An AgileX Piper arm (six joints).
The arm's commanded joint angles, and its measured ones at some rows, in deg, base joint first. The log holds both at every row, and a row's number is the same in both.
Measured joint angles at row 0:
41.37 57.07 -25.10 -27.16 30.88 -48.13
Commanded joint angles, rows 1 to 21:
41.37 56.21 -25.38 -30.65 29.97 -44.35
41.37 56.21 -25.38 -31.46 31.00 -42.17
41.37 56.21 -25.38 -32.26 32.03 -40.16
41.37 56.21 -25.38 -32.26 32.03 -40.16
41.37 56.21 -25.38 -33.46 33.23 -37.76
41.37 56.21 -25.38 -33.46 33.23 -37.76
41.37 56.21 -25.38 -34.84 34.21 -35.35
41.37 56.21 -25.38 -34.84 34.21 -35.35
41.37 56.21 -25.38 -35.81 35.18 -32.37
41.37 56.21 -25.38 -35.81 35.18 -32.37
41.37 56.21 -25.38 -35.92 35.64 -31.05
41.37 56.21 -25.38 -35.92 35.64 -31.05
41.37 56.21 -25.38 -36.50 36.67 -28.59
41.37 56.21 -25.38 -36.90 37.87 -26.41
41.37 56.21 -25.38 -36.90 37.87 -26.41
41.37 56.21 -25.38 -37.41 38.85 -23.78
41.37 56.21 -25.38 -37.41 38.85 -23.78
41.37 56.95 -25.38 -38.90 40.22 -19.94
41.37 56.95 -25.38 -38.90 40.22 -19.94
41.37 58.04 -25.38 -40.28 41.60 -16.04
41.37 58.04 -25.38 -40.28 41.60 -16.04
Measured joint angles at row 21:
41.37 57.30 -25.10 -35.18 40.79 -21.49
